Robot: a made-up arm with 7 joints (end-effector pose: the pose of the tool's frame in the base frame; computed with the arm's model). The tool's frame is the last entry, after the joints. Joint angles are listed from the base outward.
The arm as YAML. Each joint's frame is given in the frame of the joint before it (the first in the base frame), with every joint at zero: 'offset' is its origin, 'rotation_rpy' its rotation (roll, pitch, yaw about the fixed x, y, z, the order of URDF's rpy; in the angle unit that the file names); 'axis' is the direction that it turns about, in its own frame. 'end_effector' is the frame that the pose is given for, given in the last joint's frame.
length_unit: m
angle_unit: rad
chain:
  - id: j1
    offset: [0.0, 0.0, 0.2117]
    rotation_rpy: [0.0, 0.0, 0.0]
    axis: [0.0, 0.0, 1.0]
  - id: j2
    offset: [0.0, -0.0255, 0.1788]
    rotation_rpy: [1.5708, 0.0, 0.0]
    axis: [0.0, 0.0, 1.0]
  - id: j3
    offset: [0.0, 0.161, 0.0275]
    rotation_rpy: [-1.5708, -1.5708, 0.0]
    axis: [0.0, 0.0, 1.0]
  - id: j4
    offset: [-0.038, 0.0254, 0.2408]
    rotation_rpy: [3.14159, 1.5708, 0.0]
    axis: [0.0, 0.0, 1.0]
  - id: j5
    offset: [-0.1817, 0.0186, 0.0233]
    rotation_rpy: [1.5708, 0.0, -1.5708]
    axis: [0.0, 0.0, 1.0]
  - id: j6
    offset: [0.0, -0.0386, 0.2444]
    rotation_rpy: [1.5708, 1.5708, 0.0]
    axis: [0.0, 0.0, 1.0]
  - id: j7
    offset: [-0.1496, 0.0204, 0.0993]
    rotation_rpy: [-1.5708, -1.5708, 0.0]
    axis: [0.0, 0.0, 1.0]
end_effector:
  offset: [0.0, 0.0, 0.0]
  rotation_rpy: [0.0, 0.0, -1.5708]
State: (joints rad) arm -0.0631 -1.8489 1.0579 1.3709 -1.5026 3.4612 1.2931
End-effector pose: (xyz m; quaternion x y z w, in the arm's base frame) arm 0.5656 0.1561 0.1180 -0.1193 0.1159 -0.2563 0.9522
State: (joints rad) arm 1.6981 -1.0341 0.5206 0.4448 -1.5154 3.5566 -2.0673
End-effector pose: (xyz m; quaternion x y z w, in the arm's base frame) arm -0.0402 0.6203 0.7592 0.3641 0.4218 -0.8304 0.0068
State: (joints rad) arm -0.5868 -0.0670 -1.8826 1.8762 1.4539 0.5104 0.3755
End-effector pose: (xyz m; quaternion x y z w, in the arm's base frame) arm -0.4445 -0.3727 0.5265 0.1394 0.7908 -0.5560 0.2144
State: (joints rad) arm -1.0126 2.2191 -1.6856 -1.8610 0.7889 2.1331 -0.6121
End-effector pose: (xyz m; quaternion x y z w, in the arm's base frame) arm 0.1481 0.2880 0.1443 -0.5012 0.4297 -0.6437 0.3869
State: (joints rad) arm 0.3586 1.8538 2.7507 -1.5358 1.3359 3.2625 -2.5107
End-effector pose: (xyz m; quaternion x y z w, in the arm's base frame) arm -0.4697 -0.3593 0.4516 -0.4523 -0.3687 -0.3797 0.7179
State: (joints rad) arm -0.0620 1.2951 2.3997 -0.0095 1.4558 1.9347 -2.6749
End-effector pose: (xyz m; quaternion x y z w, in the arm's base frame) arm -0.7629 0.1520 0.5849 0.3376 -0.3554 -0.7730 0.4026
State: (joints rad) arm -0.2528 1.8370 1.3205 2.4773 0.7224 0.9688 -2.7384
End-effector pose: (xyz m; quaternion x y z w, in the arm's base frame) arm 0.0216 0.2698 0.5866 -0.1324 0.7190 -0.1156 0.6725
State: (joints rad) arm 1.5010 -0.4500 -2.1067 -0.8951 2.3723 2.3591 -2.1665
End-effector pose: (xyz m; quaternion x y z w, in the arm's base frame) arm 0.0086 0.4425 0.9971 -0.2298 0.0562 0.9713 0.0243
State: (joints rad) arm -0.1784 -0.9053 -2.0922 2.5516 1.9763 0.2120 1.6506
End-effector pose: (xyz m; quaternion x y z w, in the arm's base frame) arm -0.1871 -0.2959 0.3313 0.6143 0.5754 -0.2602 0.4732
